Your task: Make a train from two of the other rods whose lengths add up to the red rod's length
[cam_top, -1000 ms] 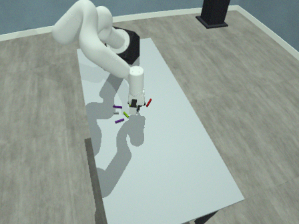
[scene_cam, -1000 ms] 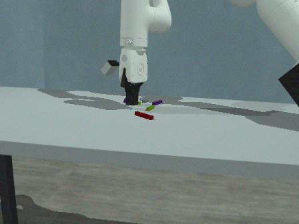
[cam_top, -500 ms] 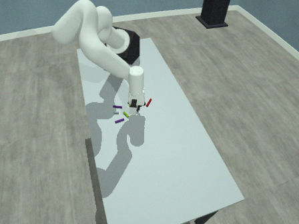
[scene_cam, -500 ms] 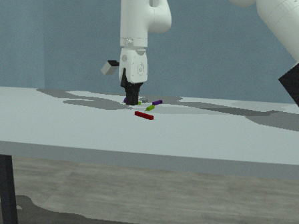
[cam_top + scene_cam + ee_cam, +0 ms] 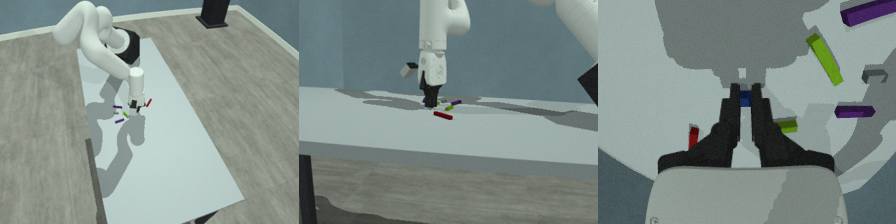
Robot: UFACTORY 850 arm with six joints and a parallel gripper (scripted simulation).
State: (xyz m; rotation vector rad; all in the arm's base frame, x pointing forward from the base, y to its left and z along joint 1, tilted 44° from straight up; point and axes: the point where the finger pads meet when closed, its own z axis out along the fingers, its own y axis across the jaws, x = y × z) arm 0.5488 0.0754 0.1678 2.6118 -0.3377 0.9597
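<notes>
My gripper is now 2 cm above the blue rod. Also, from my hand: red rod 5 cm behind, 10 cm to the left, 2 cm below; grey rod 3 cm behind, 13 cm to the right, 2 cm below.
</notes>
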